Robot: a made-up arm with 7 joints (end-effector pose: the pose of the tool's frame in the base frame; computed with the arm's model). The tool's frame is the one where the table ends. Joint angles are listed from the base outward.
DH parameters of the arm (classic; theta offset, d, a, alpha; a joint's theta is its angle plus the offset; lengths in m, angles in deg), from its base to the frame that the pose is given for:
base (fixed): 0 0 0 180
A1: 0 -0.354 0 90
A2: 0 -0.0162 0 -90
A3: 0 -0.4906 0 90
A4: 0 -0.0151 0 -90
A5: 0 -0.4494 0 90
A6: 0 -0.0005 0 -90
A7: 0 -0.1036 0 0
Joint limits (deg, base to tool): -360..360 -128.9..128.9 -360..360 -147.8..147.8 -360..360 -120.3..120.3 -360..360
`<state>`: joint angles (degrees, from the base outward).
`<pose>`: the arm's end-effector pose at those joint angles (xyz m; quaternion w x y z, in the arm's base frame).
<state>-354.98 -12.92 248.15 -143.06 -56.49 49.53 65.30</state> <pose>0.0252 -0.3593 0.4737 0.5799 -0.5274 -0.2376 -0.5737</pose>
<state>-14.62 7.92 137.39 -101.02 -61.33 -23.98 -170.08</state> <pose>0.2928 0.4704 0.6688 0.1254 0.1463 0.5200 -0.8322</pose>
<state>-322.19 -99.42 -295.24 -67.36 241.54 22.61 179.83</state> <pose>-0.2285 0.7518 0.0455 0.2302 0.4774 0.4622 -0.7110</pose>
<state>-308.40 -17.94 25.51 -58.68 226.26 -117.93 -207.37</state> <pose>-0.2952 0.4434 0.9740 0.5380 -0.7818 0.2805 -0.1438</pose>
